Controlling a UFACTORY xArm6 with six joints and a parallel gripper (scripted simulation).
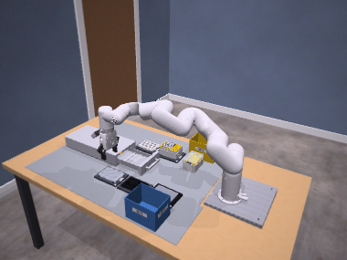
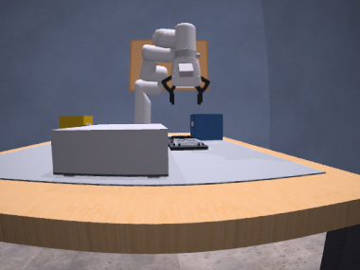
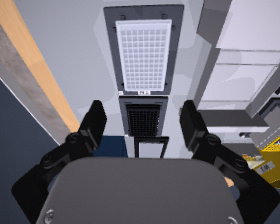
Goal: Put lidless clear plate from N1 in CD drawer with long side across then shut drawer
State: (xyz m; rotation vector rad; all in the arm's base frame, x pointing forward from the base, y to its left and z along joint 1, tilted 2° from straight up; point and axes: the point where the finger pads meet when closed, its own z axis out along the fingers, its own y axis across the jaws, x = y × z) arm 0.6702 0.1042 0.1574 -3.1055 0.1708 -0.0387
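My hand is 14 cm above the clear plate. The rest, counted from my hand: cooler CD (20 cm to the right, 12 cm below, 10 cm ahead); then work nest N1 (15 cm below); then drawer (19 cm to the right, 13 cm below, 4 cm behind).
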